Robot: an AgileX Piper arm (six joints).
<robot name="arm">
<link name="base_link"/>
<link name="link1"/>
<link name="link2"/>
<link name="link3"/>
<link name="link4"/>
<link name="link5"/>
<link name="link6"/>
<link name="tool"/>
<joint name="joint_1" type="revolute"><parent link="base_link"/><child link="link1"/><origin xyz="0 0 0.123" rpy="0 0 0"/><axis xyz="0 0 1"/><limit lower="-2.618" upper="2.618"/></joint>
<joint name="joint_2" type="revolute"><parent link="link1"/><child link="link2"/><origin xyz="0 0 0" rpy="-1.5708 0 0"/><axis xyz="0 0 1"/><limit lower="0" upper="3.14"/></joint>
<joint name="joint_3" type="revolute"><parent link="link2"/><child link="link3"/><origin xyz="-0.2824 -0.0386 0" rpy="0 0 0"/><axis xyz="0 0 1"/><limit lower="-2.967" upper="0"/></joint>
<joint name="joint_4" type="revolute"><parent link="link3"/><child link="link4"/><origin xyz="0.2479 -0.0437 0" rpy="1.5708 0 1.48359"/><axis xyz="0 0 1"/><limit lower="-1.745" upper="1.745"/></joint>
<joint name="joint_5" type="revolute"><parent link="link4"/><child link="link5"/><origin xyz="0 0 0" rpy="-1.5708 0 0"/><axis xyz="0 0 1"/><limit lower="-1.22" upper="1.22"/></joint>
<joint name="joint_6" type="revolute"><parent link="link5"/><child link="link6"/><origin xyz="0 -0.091 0" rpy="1.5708 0 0"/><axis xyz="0 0 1"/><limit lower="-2.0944" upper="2.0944"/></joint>
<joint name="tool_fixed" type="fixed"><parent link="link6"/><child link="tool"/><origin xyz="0 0 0" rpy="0 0 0"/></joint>
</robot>
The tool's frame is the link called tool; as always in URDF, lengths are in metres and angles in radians.
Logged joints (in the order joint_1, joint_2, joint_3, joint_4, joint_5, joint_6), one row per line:
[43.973, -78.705, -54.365, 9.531, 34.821, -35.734]
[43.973, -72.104, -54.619, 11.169, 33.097, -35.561]
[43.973, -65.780, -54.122, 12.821, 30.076, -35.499]
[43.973, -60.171, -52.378, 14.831, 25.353, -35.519]
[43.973, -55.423, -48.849, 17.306, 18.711, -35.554]
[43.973, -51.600, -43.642, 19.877, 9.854, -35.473]
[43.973, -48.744, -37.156, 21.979, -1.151, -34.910]
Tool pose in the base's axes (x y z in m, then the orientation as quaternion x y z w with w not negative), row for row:
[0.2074, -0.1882, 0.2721, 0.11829, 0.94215, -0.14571, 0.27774]
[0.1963, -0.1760, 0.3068, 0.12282, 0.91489, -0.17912, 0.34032]
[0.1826, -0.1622, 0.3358, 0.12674, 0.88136, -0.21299, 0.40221]
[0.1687, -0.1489, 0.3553, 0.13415, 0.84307, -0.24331, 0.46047]
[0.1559, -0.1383, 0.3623, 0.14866, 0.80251, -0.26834, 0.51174]
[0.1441, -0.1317, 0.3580, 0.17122, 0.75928, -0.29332, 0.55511]
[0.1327, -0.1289, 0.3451, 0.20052, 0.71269, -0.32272, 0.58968]
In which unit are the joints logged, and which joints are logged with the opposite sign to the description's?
The joints are logged in degrees. Opposite sign: joint_1, joint_2.
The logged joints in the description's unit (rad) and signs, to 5 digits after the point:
[-0.76747, 1.37366, -0.94885, 0.16635, 0.60774, -0.62368]
[-0.76747, 1.25845, -0.95328, 0.19494, 0.57765, -0.62066]
[-0.76747, 1.14808, -0.94461, 0.22377, 0.52493, -0.61957]
[-0.76747, 1.05018, -0.91417, 0.25885, 0.44249, -0.61992]
[-0.76747, 0.96731, -0.85258, 0.30205, 0.32657, -0.62053]
[-0.76747, 0.90059, -0.76170, 0.34692, 0.17198, -0.61912]
[-0.76747, 0.85074, -0.64849, 0.38361, -0.02009, -0.60929]

